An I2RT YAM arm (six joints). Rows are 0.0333 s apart.
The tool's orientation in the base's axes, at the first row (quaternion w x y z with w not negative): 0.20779 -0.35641 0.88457 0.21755
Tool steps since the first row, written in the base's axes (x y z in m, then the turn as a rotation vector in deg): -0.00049 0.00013 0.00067 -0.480 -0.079 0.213; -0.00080 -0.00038 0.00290 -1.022 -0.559 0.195; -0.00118 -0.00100 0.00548 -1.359 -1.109 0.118; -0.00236 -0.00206 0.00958 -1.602 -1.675 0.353; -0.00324 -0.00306 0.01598 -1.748 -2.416 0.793; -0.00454 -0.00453 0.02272 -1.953 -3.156 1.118; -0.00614 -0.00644 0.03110 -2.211 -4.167 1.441; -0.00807 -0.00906 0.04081 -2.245 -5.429 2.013; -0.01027 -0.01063 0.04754 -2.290 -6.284 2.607; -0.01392 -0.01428 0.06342 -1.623 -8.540 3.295
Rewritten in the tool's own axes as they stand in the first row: -0.00010 0.00060 -0.00058 0.248 0.345 -0.319; -0.00078 0.00102 -0.00275 0.874 0.419 -0.675; -0.00155 0.00150 -0.00527 1.434 0.285 -0.977; -0.00234 0.00263 -0.00945 1.777 0.148 -1.522; -0.00456 0.00413 -0.01541 2.043 -0.126 -2.309; -0.00643 0.00570 -0.02199 2.408 -0.383 -3.013; -0.00873 0.00760 -0.03021 2.956 -0.779 -3.871; -0.01111 0.00958 -0.03997 3.361 -1.441 -5.019; -0.01233 0.01174 -0.04678 3.542 -1.824 -5.971; -0.01625 0.01575 -0.06251 3.961 -3.612 -7.595
